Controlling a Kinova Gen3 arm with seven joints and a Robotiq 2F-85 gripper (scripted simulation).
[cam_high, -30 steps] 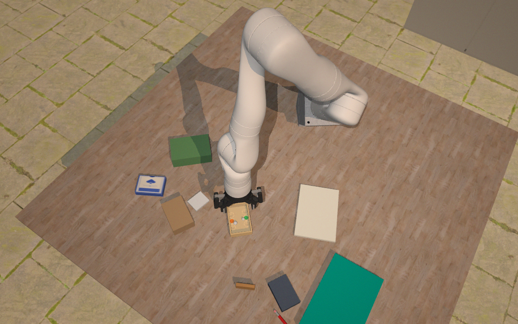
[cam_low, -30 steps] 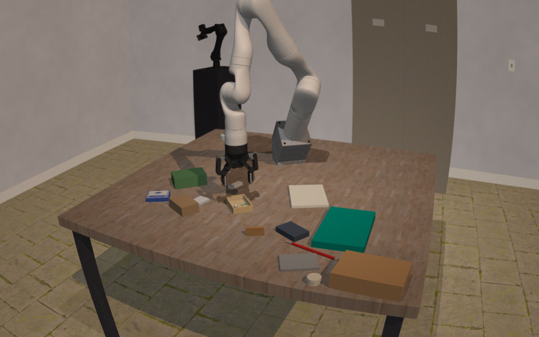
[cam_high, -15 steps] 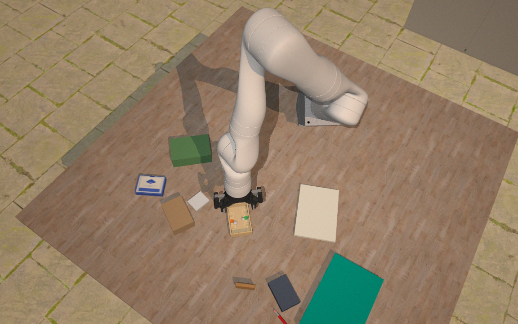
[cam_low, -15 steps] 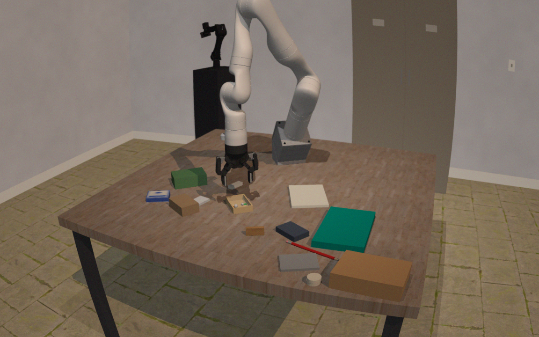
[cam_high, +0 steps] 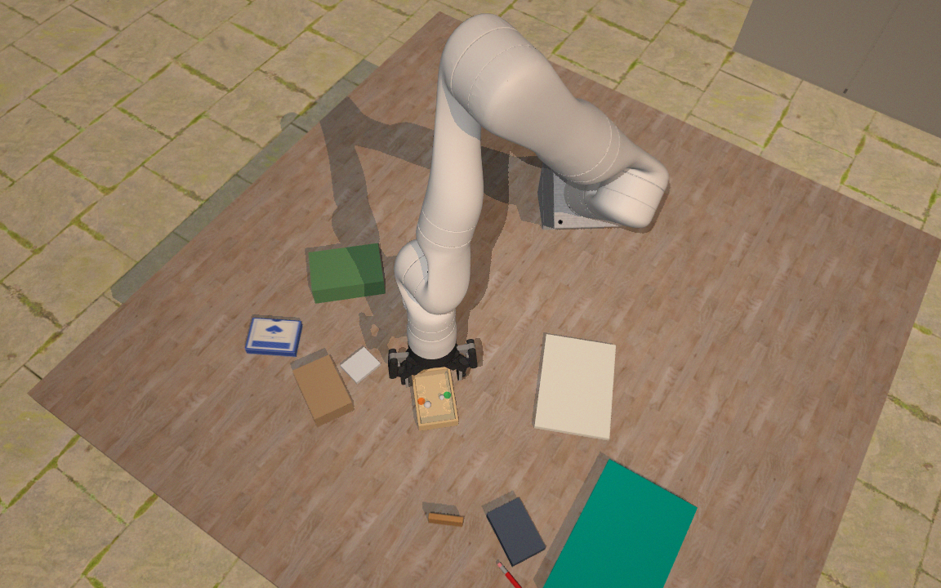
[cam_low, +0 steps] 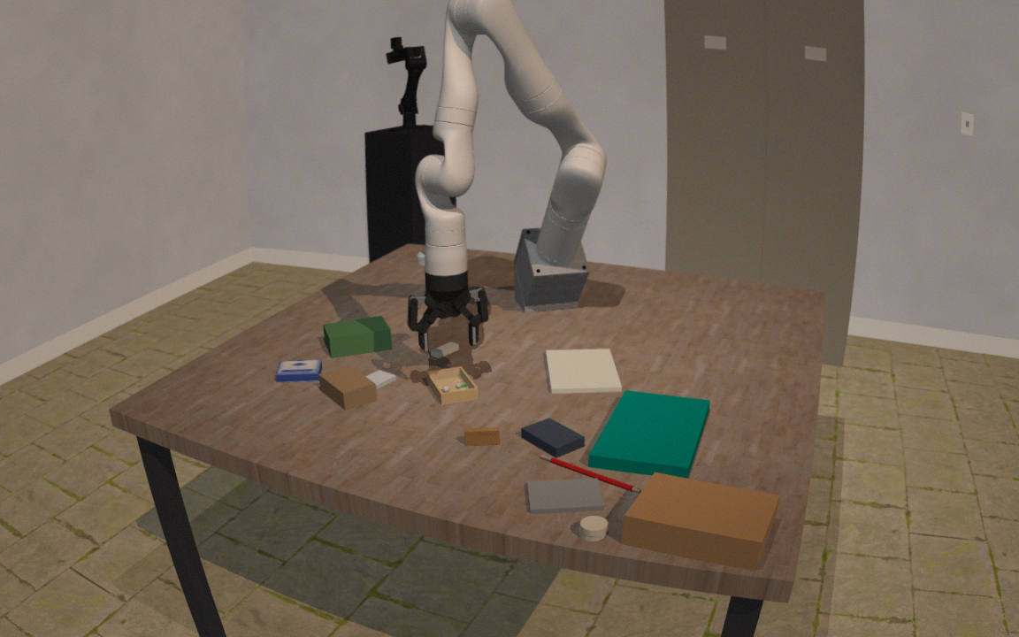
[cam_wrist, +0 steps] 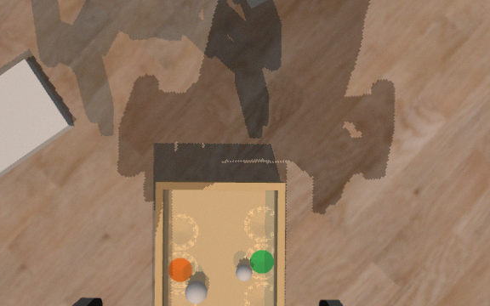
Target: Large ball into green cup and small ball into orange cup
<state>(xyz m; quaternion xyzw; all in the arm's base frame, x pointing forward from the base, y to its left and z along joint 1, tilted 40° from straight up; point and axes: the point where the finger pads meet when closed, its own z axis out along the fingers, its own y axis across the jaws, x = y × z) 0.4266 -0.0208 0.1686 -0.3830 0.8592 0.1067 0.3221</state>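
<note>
The wooden puzzle box lies 9 cm below my hand. From my hand the other things lie so: white tile: 14 cm to the right, 9 cm below, 5 cm ahead; brown block: 14 cm to the right, 14 cm ahead, 7 cm below; cream slab: 21 cm behind, 16 cm to the left, 9 cm below.
</note>
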